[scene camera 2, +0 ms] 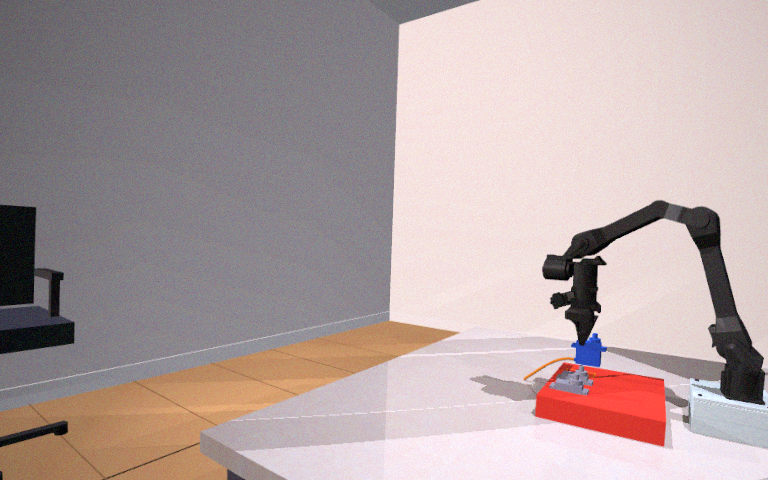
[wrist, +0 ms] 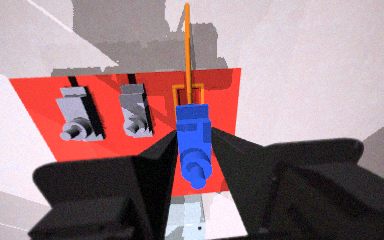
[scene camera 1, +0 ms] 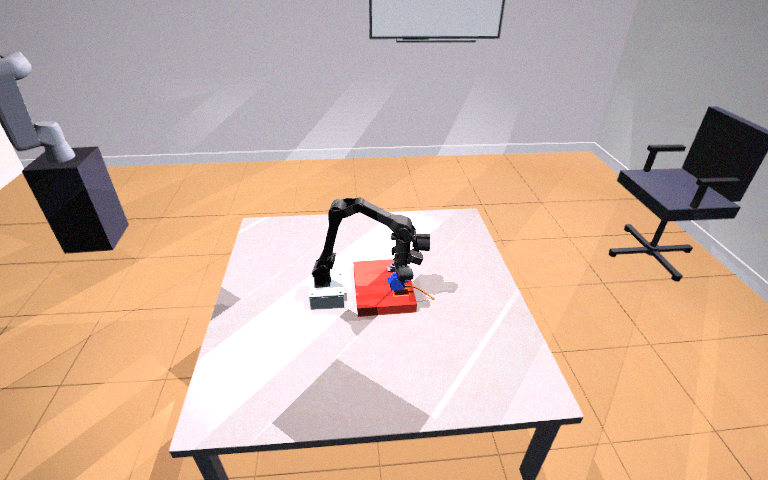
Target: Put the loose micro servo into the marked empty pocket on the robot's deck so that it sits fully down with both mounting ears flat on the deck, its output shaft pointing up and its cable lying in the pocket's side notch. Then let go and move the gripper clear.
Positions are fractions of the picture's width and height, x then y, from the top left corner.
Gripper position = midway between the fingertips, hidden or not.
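There's a blue micro servo (scene camera 2: 0.77, 0.74), and I can see that servo in the wrist view too (wrist: 0.50, 0.52). I'm also looking at a red deck (scene camera 2: 0.82, 0.85), and from the wrist you get the deck (wrist: 0.31, 0.60) as well. As for my gripper (scene camera 2: 0.76, 0.72), the wrist view has it too (wrist: 0.50, 0.56).
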